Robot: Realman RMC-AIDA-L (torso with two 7-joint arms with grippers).
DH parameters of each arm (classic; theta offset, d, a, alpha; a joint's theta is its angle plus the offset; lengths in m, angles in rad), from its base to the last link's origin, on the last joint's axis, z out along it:
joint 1: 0 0.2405 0 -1.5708
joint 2: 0 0 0 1.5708
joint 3: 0 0.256 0 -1.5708
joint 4: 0 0 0 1.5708
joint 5: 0 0.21 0 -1.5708
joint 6: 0 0 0 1.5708
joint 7: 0 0.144 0 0
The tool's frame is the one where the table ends.
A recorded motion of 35 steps. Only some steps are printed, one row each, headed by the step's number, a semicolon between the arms.
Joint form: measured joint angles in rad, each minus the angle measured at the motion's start. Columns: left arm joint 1, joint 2, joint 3, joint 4, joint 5, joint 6, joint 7; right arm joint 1, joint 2, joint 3, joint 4, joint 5, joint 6, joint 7.
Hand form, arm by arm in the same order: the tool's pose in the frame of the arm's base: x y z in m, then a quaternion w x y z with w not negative. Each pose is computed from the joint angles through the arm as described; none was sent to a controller.
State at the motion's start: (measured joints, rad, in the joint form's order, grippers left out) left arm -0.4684 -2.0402 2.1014 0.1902 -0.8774 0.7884 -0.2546; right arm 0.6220 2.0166 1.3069 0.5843 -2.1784 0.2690 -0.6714
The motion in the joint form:
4: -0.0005 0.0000 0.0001 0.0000 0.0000 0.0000 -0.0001; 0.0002 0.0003 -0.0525 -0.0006 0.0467 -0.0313 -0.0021
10: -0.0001 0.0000 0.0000 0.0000 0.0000 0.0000 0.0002; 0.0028 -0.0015 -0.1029 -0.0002 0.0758 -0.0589 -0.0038
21: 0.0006 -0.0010 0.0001 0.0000 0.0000 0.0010 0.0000; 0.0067 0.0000 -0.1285 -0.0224 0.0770 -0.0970 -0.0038
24: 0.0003 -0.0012 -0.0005 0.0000 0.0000 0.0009 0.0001; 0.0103 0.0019 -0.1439 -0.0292 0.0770 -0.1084 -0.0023
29: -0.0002 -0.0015 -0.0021 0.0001 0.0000 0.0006 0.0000; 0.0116 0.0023 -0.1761 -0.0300 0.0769 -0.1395 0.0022
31: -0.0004 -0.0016 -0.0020 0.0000 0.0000 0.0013 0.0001; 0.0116 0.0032 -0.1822 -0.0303 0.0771 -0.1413 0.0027
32: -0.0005 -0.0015 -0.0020 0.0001 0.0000 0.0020 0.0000; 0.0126 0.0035 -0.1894 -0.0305 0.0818 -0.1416 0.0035
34: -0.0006 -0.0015 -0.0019 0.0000 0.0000 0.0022 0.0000; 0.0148 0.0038 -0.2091 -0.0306 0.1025 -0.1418 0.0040
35: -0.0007 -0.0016 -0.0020 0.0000 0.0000 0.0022 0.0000; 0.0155 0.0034 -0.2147 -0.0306 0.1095 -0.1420 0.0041
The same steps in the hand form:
4: -0.3735 0.3527 -0.0032 0.62026 -0.62674 -0.40640 -0.23939; 0.2868 0.4026 -0.0748 0.40273 -0.85888 0.31327 -0.04465
10: -0.3737 0.3525 -0.0032 0.62037 -0.62669 -0.40645 -0.23918; 0.2837 0.4012 -0.0793 0.40189 -0.86328 0.30235 -0.04267
21: -0.3736 0.3522 -0.0036 0.62020 -0.62654 -0.40671 -0.23956; 0.2872 0.4009 -0.0799 0.41060 -0.86234 0.29243 -0.04751
24: -0.3735 0.3523 -0.0036 0.62023 -0.62640 -0.40679 -0.23971; 0.2869 0.4003 -0.0818 0.41102 -0.86396 0.28664 -0.04981
29: -0.3734 0.3525 -0.0036 0.62037 -0.62588 -0.40713 -0.24013; 0.2848 0.4002 -0.0838 0.41543 -0.86645 0.27257 -0.04886
31: -0.3732 0.3526 -0.0036 0.62040 -0.62596 -0.40683 -0.24036; 0.2846 0.3995 -0.0849 0.41439 -0.86746 0.27082 -0.04959
32: -0.3731 0.3527 -0.0035 0.62047 -0.62593 -0.40656 -0.24070; 0.2841 0.3989 -0.0861 0.41273 -0.86835 0.27045 -0.04969
34: -0.3731 0.3527 -0.0035 0.62048 -0.62598 -0.40645 -0.24074; 0.2828 0.3972 -0.0891 0.40803 -0.87010 0.27215 -0.04860
35: -0.3730 0.3527 -0.0035 0.62046 -0.62596 -0.40647 -0.24081; 0.2826 0.3969 -0.0897 0.40692 -0.87040 0.27296 -0.04811

